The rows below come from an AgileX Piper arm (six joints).
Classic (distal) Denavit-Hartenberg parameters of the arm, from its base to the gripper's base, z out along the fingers. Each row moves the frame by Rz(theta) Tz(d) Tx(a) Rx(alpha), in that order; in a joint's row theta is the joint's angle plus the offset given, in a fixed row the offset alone. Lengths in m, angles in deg.
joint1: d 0.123  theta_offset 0  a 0  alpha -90
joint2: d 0  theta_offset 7.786  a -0.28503  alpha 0
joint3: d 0  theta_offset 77.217  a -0.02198  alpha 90
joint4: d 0.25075  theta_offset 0  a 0  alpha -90
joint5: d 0  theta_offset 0  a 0  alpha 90
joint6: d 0.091  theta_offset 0  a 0  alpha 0
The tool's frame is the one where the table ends.
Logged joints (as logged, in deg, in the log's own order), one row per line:
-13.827 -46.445 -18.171 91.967 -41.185 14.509
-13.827 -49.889 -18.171 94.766 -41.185 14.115
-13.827 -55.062 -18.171 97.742 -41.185 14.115
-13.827 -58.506 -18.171 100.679 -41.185 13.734
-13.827 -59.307 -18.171 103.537 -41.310 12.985
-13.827 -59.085 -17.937 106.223 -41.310 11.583
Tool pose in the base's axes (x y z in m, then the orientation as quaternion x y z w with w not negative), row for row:
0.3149 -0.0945 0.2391 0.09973 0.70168 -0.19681 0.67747
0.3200 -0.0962 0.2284 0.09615 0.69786 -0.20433 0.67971
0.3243 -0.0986 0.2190 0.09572 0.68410 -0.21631 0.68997
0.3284 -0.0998 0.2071 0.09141 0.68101 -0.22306 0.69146
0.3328 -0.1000 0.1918 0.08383 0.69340 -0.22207 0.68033
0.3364 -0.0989 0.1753 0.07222 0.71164 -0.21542 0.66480
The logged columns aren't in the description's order. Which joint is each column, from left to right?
Columns, left to right: joint1, joint5, joint6, joint2, joint3, joint4.
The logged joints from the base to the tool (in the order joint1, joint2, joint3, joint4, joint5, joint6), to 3 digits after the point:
-13.827 91.967 -41.185 14.509 -46.445 -18.171
-13.827 94.766 -41.185 14.115 -49.889 -18.171
-13.827 97.742 -41.185 14.115 -55.062 -18.171
-13.827 100.679 -41.185 13.734 -58.506 -18.171
-13.827 103.537 -41.310 12.985 -59.307 -18.171
-13.827 106.223 -41.310 11.583 -59.085 -17.937

